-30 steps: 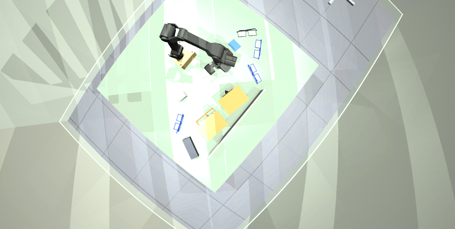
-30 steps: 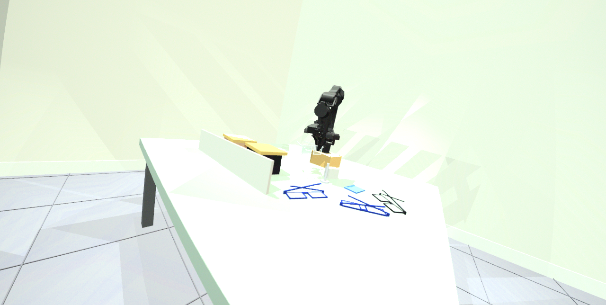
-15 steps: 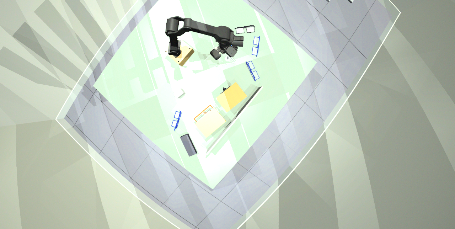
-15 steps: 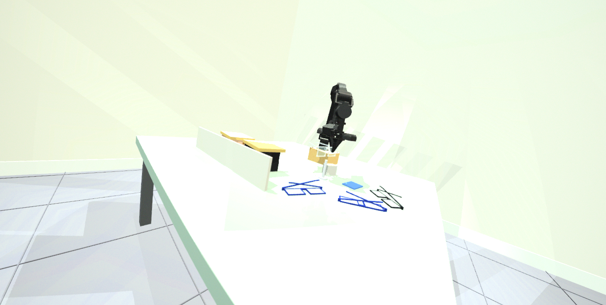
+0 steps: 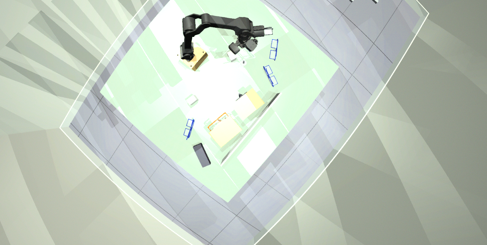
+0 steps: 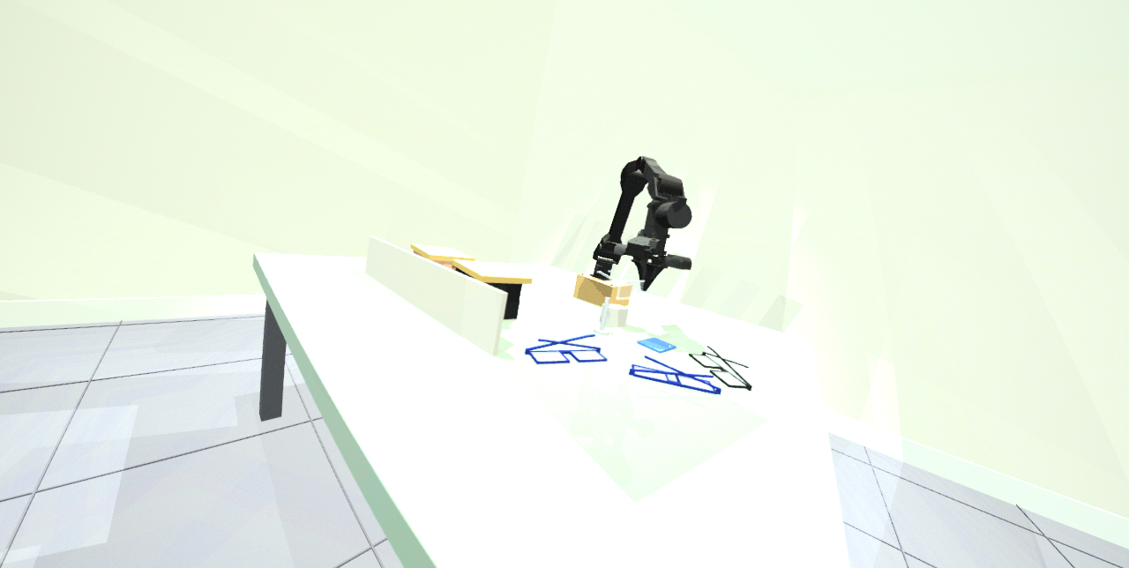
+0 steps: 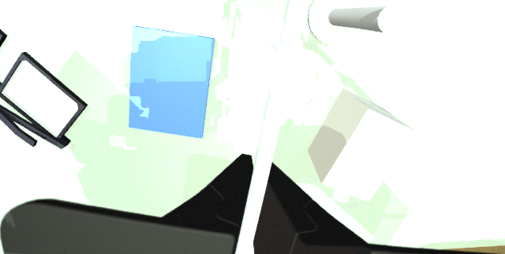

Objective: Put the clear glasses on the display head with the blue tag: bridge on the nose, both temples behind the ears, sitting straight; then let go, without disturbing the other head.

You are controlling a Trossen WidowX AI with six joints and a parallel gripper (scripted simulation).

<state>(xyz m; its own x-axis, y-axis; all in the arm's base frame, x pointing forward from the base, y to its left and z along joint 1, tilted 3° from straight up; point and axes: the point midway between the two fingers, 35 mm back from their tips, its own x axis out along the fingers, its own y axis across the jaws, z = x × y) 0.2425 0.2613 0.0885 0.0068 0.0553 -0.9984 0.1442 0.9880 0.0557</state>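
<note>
My gripper tip is now 60 mm to the right of the blue tag and 110 mm above it. Round my gripper tip: long panel: 370 mm ahead, 380 mm to the right, 60 mm below; then black display head: 230 mm ahead, 260 mm to the right, 60 mm below; then small post: 60 mm ahead, 60 mm to the right, 90 mm below.
</note>
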